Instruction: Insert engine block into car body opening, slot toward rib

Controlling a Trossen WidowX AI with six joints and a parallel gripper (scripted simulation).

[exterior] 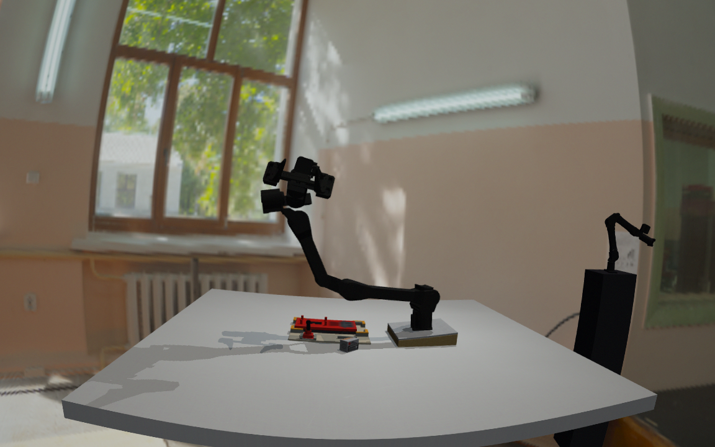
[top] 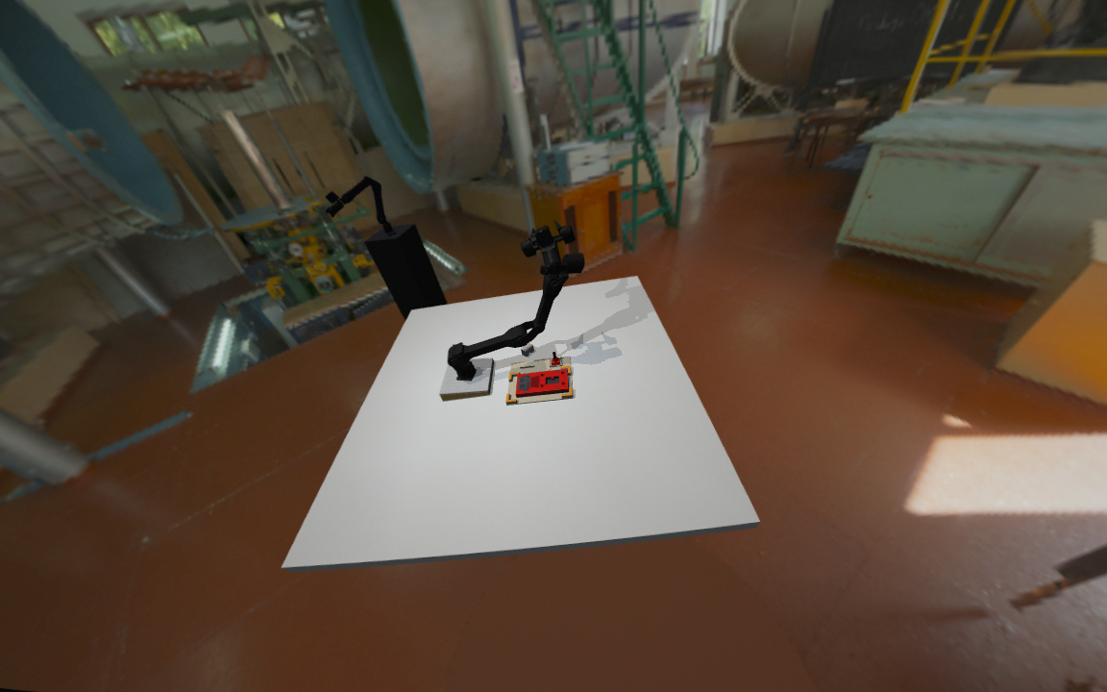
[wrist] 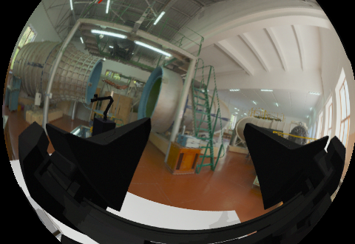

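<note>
Now: gripper tip 130 mm past the grey engine block, 130 mm to the left of it and 490 mm above it.
</note>
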